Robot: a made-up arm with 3 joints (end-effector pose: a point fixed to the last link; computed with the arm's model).
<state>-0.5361 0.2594 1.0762</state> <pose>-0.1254 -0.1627 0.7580 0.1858 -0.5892 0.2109 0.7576</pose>
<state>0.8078 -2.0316 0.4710</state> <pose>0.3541 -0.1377 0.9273 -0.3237 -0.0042 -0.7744 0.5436</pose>
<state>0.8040 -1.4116 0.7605</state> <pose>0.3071 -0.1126 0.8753 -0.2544 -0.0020 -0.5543 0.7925</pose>
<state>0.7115 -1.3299 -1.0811</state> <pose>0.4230 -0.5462 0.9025 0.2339 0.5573 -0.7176 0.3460</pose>
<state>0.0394 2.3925 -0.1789</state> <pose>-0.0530 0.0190 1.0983 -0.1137 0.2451 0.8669 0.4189</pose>
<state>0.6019 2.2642 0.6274</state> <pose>0.2991 -0.1087 0.9104 0.4949 0.2112 0.7587 0.3672</pose>
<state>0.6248 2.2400 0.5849</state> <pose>0.3101 -0.1040 0.9161 0.4859 0.2258 0.7551 0.3779</pose>
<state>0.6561 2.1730 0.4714</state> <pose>0.3293 -0.0889 0.9356 0.4499 0.2615 0.7499 0.4085</pose>
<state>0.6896 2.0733 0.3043</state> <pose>0.3532 -0.0599 0.9615 0.3910 0.3167 0.7386 0.4487</pose>
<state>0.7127 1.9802 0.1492</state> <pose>0.3730 -0.0264 0.9801 0.3325 0.3704 0.7226 0.4797</pose>
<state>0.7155 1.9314 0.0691</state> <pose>0.3796 -0.0070 0.9891 0.2990 0.3972 0.7129 0.4946</pose>
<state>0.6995 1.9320 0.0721</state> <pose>0.3726 -0.0078 0.9931 0.2946 0.3924 0.7152 0.4977</pose>
